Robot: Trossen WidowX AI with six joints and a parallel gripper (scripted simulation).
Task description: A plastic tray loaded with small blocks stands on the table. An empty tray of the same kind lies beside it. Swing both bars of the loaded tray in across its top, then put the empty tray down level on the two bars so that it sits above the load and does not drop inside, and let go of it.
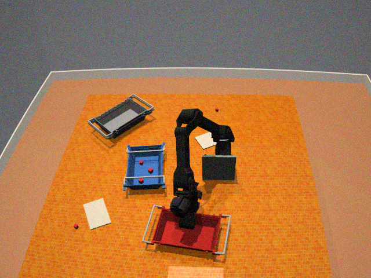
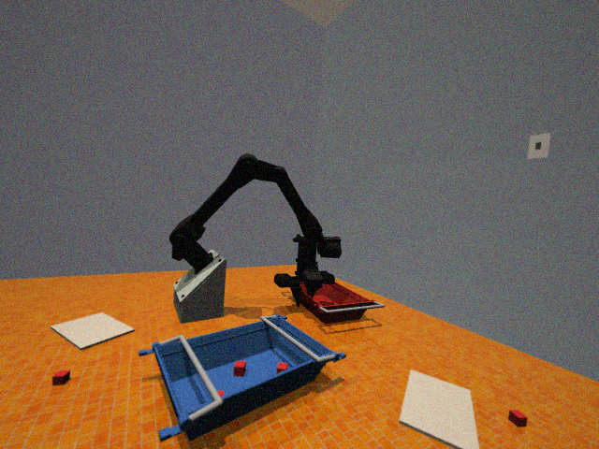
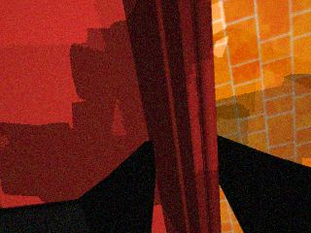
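Now: the red tray 80 mm to the left of my gripper tip and 30 mm above it.
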